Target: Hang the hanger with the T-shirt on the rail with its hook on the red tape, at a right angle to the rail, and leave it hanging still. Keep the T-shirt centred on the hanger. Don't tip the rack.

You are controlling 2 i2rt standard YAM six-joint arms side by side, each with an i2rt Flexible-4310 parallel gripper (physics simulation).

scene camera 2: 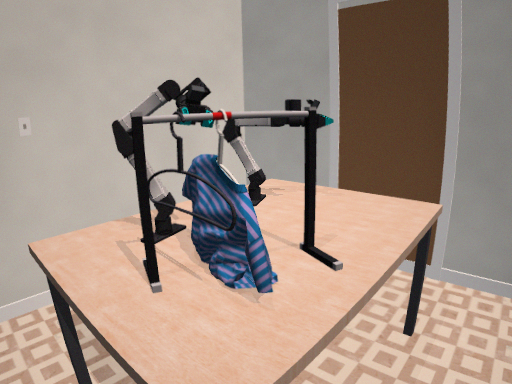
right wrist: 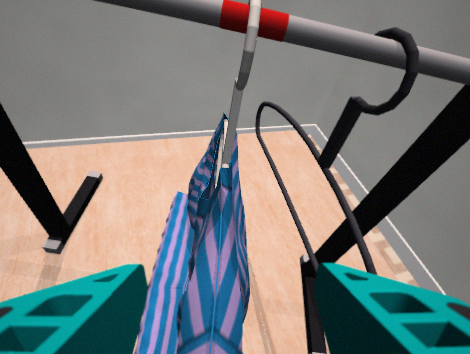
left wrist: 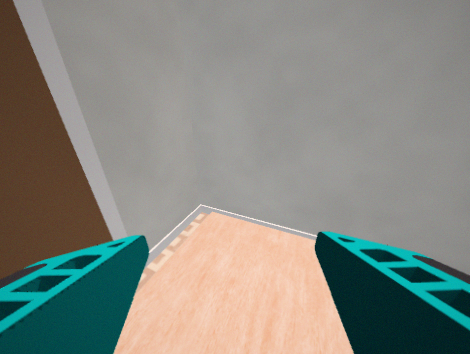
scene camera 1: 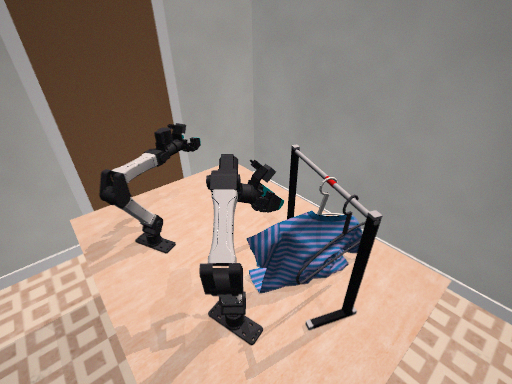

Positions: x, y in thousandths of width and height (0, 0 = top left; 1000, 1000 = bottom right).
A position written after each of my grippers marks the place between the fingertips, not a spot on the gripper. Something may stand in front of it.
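My left gripper (left wrist: 495, 682). My right gripper (scene camera 1: 546, 517) and (right wrist: 493, 781). Black hanger (right wrist: 756, 301); out of frame in the left wrist view.
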